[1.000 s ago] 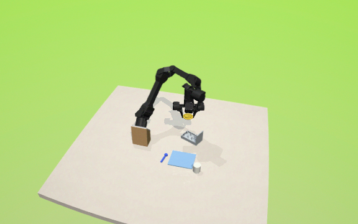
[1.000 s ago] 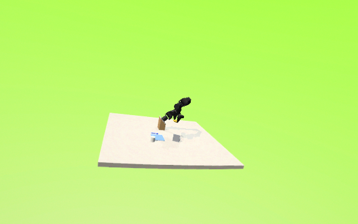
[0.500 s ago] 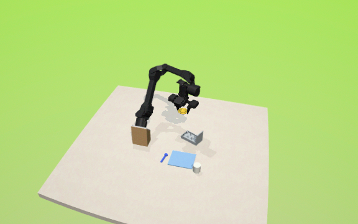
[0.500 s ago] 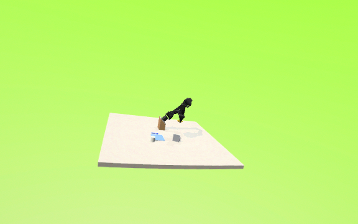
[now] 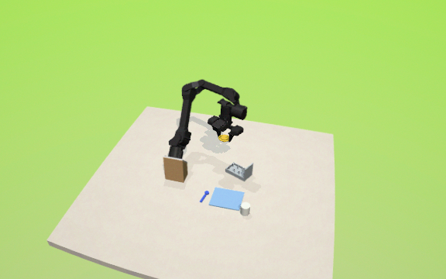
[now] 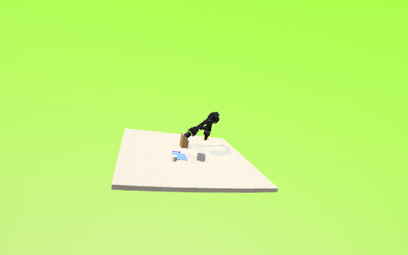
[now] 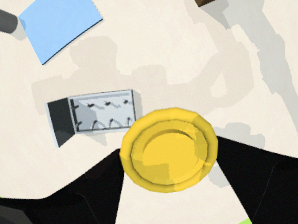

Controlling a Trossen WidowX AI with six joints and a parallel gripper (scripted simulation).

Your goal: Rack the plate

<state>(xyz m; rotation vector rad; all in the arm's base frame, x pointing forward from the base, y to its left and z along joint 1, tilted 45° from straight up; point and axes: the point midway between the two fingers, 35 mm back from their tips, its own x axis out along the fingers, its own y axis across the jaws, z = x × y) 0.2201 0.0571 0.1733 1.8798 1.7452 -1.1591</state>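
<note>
Now: the grey dish rack 150 mm below my gripper tip, 100 mm ahead of it and 30 mm to the right of it. Also, from my gripper tip: white cup 310 mm to the right, 200 mm ahead, 150 mm below; then yellow plate 10 mm above; then blue spoon 260 mm to the right, 170 mm below, 20 mm behind.
</note>
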